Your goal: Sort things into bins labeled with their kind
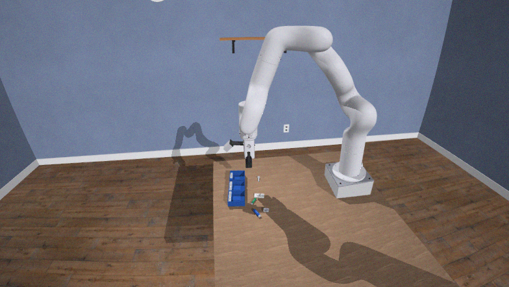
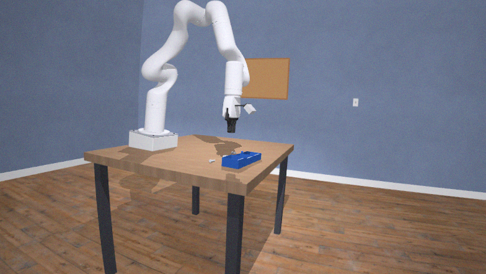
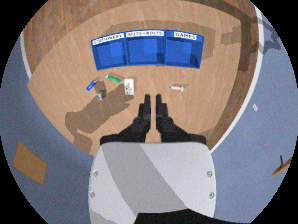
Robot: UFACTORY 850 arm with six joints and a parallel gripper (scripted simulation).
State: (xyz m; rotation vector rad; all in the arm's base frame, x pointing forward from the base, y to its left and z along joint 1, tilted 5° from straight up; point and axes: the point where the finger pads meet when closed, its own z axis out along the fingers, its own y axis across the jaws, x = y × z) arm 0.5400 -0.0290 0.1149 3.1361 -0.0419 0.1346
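The joined blue bins lies 14 cm below my hand, 7 cm ahead of it and 1 cm to the left of it. Round my hand: white bolt 15 cm below, 8 cm to the right, 6 cm behind; then white domino-like tile 15 cm below, 7 cm to the left, 5 cm behind; then green cylinder 15 cm below, 11 cm to the left, 2 cm behind.
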